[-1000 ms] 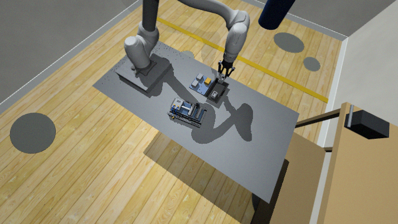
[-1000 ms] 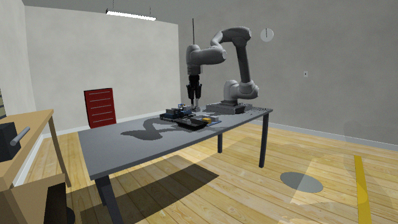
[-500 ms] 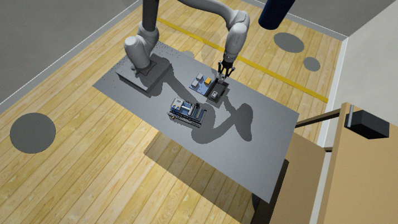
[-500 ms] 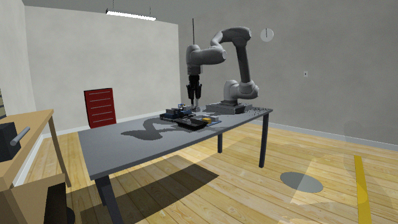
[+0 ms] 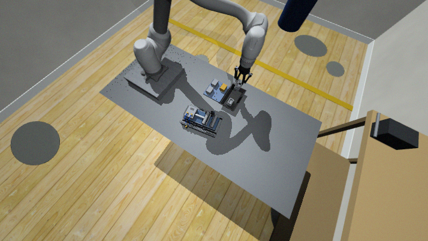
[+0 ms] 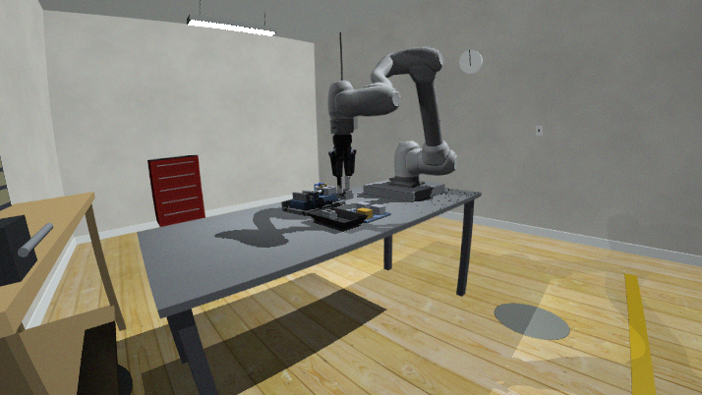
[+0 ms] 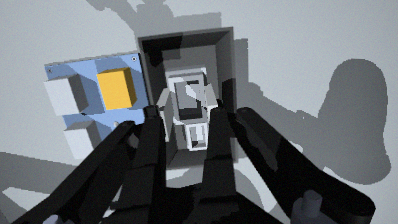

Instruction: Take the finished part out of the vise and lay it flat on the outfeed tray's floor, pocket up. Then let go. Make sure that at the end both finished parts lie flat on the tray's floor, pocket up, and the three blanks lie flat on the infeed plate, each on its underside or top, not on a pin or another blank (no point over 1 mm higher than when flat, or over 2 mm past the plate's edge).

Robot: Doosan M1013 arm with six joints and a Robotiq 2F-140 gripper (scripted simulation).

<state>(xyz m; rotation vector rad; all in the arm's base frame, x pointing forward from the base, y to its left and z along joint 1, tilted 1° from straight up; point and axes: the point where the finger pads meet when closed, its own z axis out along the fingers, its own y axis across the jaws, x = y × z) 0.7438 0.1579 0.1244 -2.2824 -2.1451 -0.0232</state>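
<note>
The brass block is 12 cm behind my hand and 15 cm below it. The rest, counted from my hand: blue fixture plate 17 cm behind, 4 cm to the right, 17 cm below; then grey block 22 cm behind, 8 cm to the right, 15 cm below.
</note>
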